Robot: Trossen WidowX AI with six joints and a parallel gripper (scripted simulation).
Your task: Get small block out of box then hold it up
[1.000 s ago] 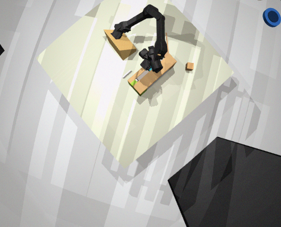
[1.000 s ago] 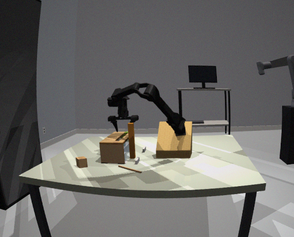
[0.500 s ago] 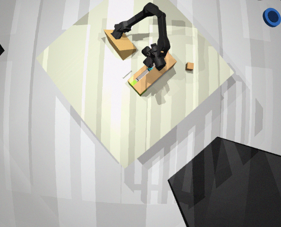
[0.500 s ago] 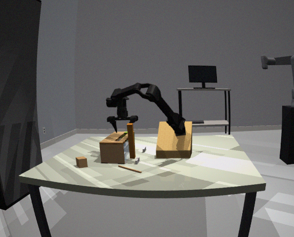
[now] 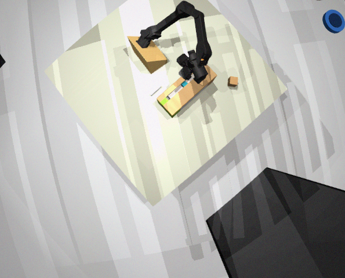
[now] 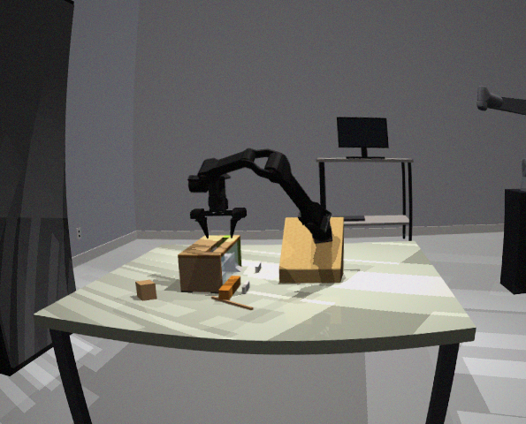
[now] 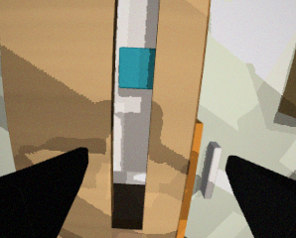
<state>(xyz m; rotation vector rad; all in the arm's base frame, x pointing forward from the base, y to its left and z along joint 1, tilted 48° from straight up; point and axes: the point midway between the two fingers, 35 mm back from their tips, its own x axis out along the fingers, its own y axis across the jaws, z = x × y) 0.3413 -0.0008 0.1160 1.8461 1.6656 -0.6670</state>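
The teal block lies 70 mm below my gripper tip, 50 mm to the right of it and 20 mm ahead of it. Round my gripper tip: orange bar 140 mm below, 120 mm to the left, 50 mm behind; then thin stick 250 mm to the left, 160 mm below, 80 mm behind; then brown cube 230 mm to the left, 210 mm ahead, 130 mm below.
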